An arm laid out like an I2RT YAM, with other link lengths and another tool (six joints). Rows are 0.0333 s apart.
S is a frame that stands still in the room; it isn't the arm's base.
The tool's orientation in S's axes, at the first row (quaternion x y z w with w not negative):
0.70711 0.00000 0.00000 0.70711
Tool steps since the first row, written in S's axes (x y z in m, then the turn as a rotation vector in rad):
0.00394 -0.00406 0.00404 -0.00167 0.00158 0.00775
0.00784 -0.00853 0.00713 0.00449 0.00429 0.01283
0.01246 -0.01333 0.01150 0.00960 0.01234 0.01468
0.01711 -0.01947 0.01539 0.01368 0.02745 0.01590
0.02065 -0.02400 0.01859 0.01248 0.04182 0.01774
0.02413 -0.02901 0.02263 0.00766 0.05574 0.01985
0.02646 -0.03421 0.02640 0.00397 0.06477 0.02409
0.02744 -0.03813 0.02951 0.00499 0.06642 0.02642
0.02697 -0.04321 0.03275 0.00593 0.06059 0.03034
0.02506 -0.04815 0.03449 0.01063 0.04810 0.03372
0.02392 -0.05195 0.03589 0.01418 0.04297 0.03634
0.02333 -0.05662 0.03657 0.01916 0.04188 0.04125
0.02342 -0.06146 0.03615 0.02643 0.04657 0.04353
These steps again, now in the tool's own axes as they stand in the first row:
0.00394 0.00404 0.00406 -0.00167 0.00775 -0.00158
0.00784 0.00713 0.00853 0.00449 0.01283 -0.00429
0.01246 0.01150 0.01333 0.00960 0.01468 -0.01234
0.01711 0.01539 0.01947 0.01368 0.01590 -0.02745
0.02065 0.01859 0.02400 0.01248 0.01774 -0.04182
0.02413 0.02263 0.02901 0.00766 0.01985 -0.05574
0.02646 0.02640 0.03421 0.00397 0.02409 -0.06477
0.02744 0.02951 0.03813 0.00499 0.02642 -0.06642
0.02697 0.03275 0.04321 0.00593 0.03034 -0.06059
0.02506 0.03449 0.04815 0.01063 0.03372 -0.04810
0.02392 0.03589 0.05195 0.01418 0.03634 -0.04297
0.02333 0.03657 0.05662 0.01916 0.04125 -0.04188
0.02342 0.03615 0.06146 0.02643 0.04353 -0.04657

